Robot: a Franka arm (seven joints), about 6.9 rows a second.
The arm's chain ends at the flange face. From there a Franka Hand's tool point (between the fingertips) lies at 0.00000 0.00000 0.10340 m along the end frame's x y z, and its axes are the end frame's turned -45 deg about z.
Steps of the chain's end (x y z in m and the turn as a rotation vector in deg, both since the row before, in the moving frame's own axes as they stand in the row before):
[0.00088 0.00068 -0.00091 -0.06 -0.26 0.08]
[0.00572 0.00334 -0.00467 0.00 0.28 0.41]
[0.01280 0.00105 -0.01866 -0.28 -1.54 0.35]
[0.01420 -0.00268 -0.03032 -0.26 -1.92 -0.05]
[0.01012 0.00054 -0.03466 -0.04 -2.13 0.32]
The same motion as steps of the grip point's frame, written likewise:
[-0.00027 0.00085 -0.00091 0.14 -0.23 0.08]
[0.00204 0.00676 -0.00467 -0.20 0.20 0.41]
[0.00599 0.00818 -0.01870 0.89 -1.29 0.35]
[0.00915 0.00603 -0.03038 1.17 -1.54 -0.05]
[0.00401 0.00486 -0.03473 1.48 -1.53 0.32]

